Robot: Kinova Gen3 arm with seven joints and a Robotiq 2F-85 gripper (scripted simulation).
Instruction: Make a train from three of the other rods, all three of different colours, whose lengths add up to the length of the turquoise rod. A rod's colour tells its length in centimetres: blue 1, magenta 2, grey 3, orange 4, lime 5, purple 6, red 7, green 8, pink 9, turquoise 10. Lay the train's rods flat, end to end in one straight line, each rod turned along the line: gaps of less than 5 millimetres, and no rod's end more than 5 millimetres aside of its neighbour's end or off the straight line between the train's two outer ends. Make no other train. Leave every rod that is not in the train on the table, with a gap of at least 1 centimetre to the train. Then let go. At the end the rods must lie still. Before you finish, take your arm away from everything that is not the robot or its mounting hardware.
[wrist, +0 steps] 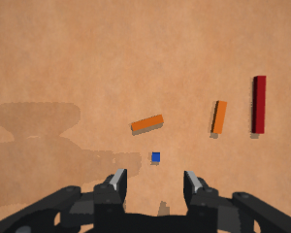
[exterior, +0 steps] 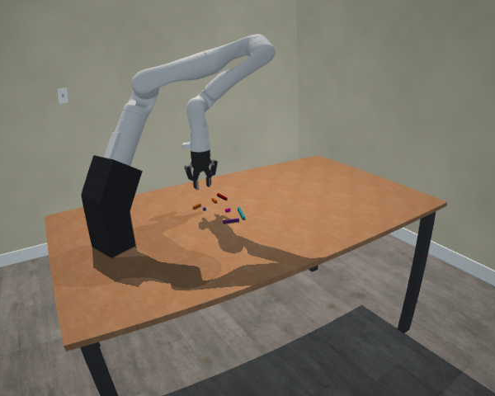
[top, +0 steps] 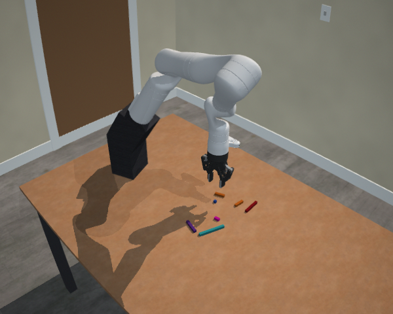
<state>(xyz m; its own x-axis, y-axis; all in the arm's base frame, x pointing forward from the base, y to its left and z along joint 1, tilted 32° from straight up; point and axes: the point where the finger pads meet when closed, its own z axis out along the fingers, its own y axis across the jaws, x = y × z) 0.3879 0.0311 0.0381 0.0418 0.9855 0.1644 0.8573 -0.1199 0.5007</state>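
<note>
The magenta rod lies 6 cm ahead of my hand, 7 cm to the right of it and 11 cm below it. Also, from my hand: turquoise rod: 8 cm ahead, 14 cm to the right, 11 cm below; then red rod: 13 cm ahead, 6 cm to the left, 11 cm below; then blue rod: 11 cm below.
</note>
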